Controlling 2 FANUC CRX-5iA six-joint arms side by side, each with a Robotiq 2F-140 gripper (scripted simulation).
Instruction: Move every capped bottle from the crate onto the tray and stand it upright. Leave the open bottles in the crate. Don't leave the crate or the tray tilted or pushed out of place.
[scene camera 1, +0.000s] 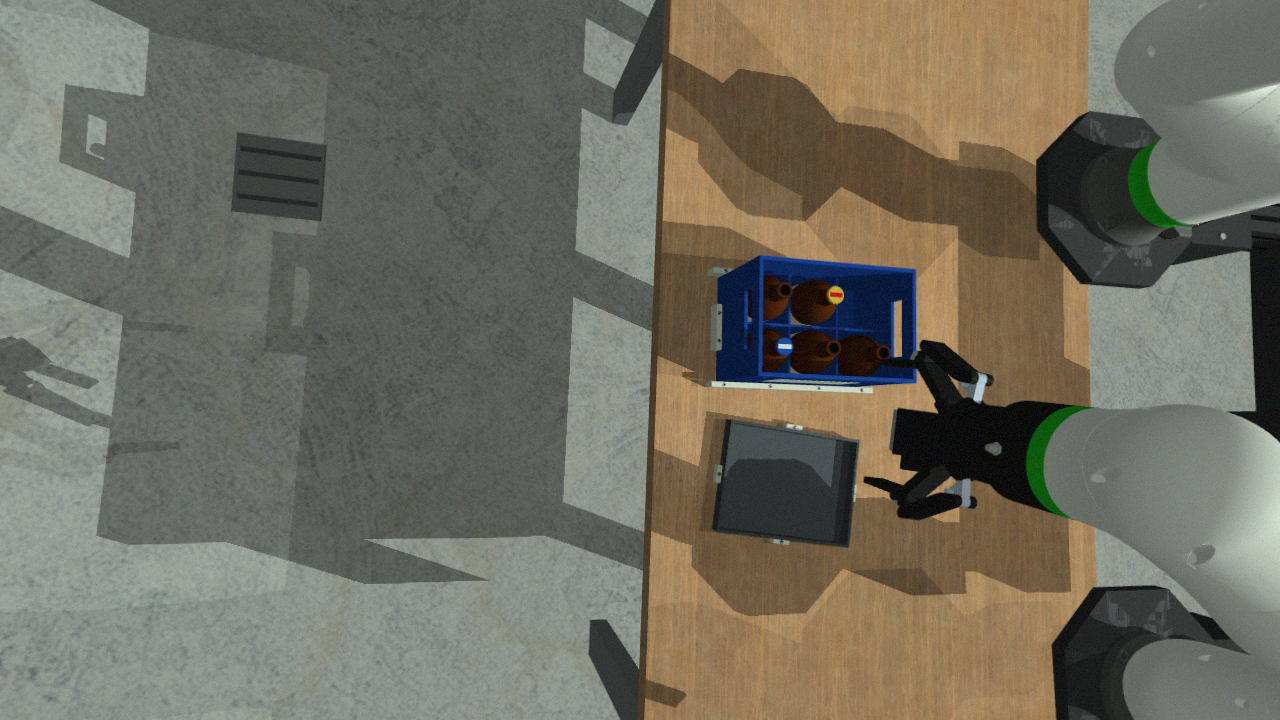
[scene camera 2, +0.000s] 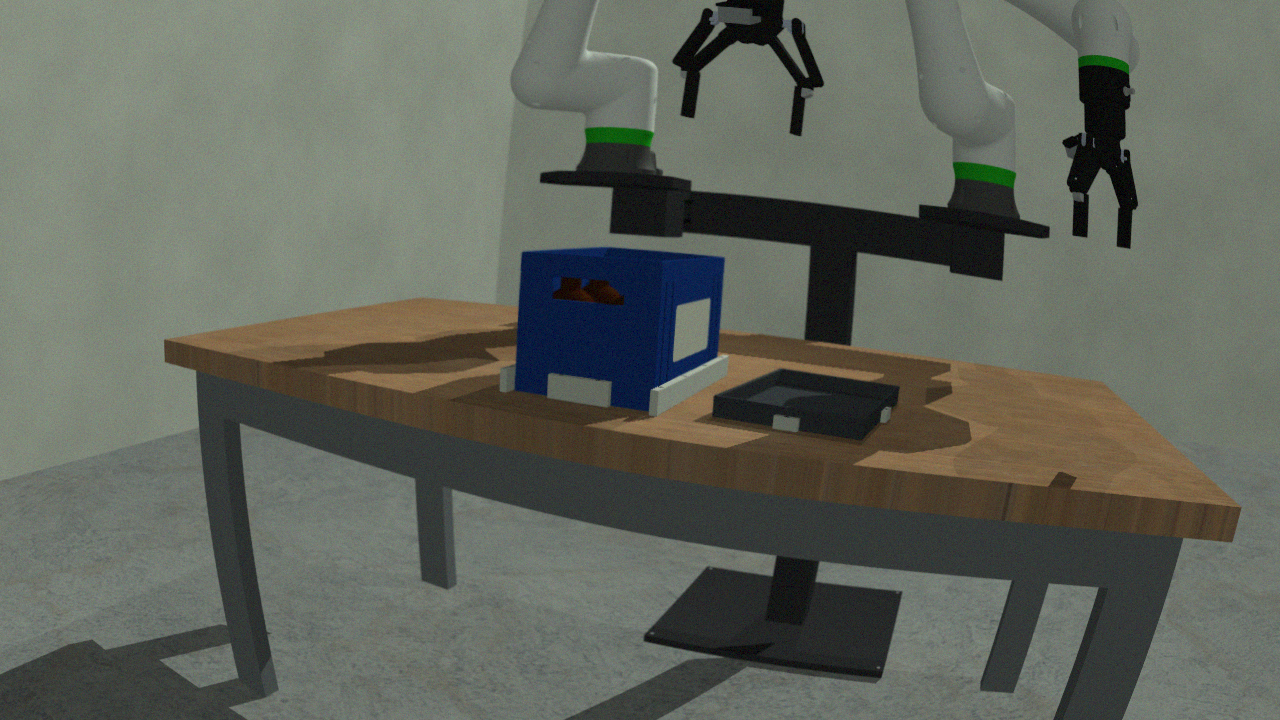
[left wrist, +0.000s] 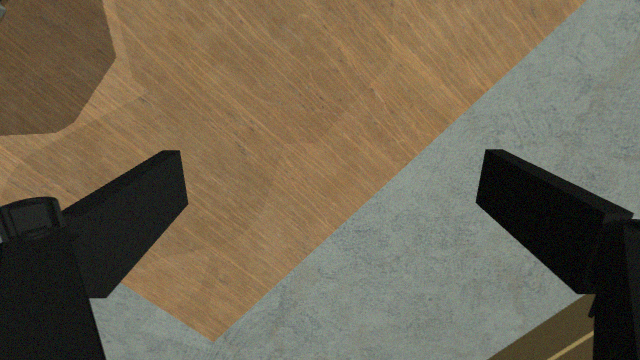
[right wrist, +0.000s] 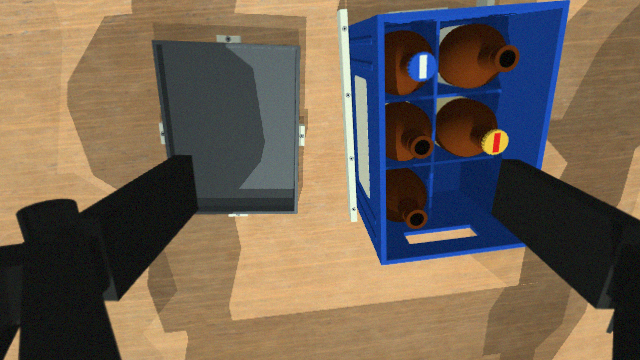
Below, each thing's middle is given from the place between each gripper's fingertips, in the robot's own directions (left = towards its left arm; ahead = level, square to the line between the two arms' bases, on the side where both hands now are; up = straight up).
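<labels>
The yellow-capped bottle (scene camera 1: 810, 301) has my right hand (scene camera 1: 881, 421) 28 cm above it, 6 cm past it and 20 cm to the left of it. Measured from that same right hand, the blue crate (scene camera 2: 669, 325) is 28 cm below, 6 cm behind and 16 cm to the right, while the blue-capped bottle (scene camera 1: 776, 348) is 28 cm below, 3 cm ahead and 11 cm to the right. I also see the brown bottle (scene camera 1: 776, 293), 28 cm below my right hand, 3 cm ahead of it and 20 cm to the right of it. Going by its middle, the blue crate is nearer to my right hand than to my left hand.
As for the dark tray (scene camera 1: 779, 483), it is 28 cm below my left hand (scene camera 2: 1102, 242), 17 cm ahead of it and 45 cm to the right of it. Counting from my left hand again, I find the blue crate 21 cm below, 17 cm ahead and 72 cm to the right, and the yellow-capped bottle 21 cm below, 17 cm ahead and 76 cm to the right. The blue-capped bottle is 21 cm below my left hand, 25 cm ahead of it and 67 cm to the right of it.
</labels>
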